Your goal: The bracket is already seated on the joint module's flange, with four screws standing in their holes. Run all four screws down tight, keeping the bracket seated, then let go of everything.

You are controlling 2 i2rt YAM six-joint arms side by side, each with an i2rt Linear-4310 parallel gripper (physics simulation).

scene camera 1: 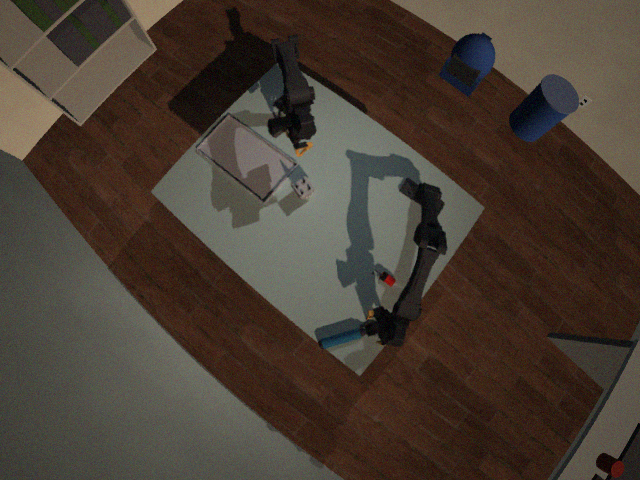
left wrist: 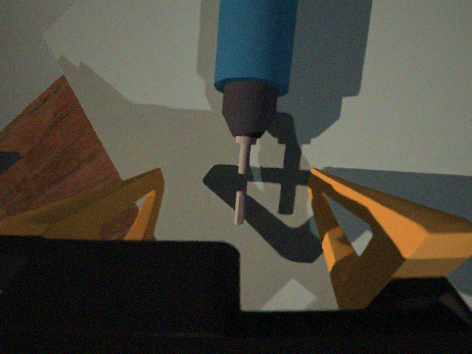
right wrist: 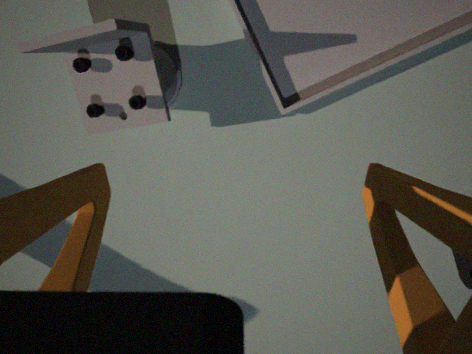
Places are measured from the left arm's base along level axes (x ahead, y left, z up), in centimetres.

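Pixels of known places: left gripper, fingertip midpoint: [left wrist: 236, 176]; right gripper, fingertip midpoint: [scene camera 1: 294, 146] [right wrist: 236, 178]; left arm's base, origin of the base link: [scene camera 1: 421, 197].
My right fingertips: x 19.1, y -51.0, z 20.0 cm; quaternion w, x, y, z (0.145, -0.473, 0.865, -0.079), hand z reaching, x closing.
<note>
For each thing: its top centre in the pictures, then the offset to it from my right fingertips. "*": a spot on its surface instead. Level surfaces: height alone.
- round grey joint module, middle of its top: [right wrist: 115, 82] dx +7.8, dy +8.9, dz -13.6 cm
- blue driver, surface spot: [left wrist: 256, 45] * dx +43.4, dy +57.7, dz -15.9 cm
- thin pale bit, middle of its top: [left wrist: 242, 170] dx +39.1, dy +61.7, dz -17.6 cm
- shallow pale tray, middle of its top: [scene camera 1: 244, 155] dx +8.4, dy -21.9, dz -18.4 cm
- black object, middle of its top: [scene camera 1: 384, 275] dx +18.7, dy +54.5, dz -16.5 cm
- pale table, its level: dz -19.9 cm
The pale bracket [scene camera 1: 302, 187] [right wrist: 117, 82] sits against the round grey joint module [right wrist: 171, 75], which is mostly hidden behind it. Dark screw heads [right wrist: 81, 64] [right wrist: 124, 51] [right wrist: 95, 110] [right wrist: 137, 101] stand proud of its plate. My right gripper [scene camera 1: 303, 149] [right wrist: 236, 178] is open and empty, close to the bracket but apart from it. A blue driver [scene camera 1: 342, 338] [left wrist: 256, 45] has a dark nose and a thin pale bit [left wrist: 243, 155]. My left gripper [scene camera 1: 375, 328] [left wrist: 236, 176] is open at the driver's bit end; the bit shows between its spread fingers, touching neither.
A shallow pale tray [scene camera 1: 258, 155] [right wrist: 320, 55] lies beside the bracket. A small red and black object [scene camera 1: 387, 279] lies on the pale table [scene camera 1: 289, 268] near the left arm. The driver is near the table's bottom corner in the scene view, where the wooden floor [scene camera 1: 289, 377] shows beyond the edge.
</note>
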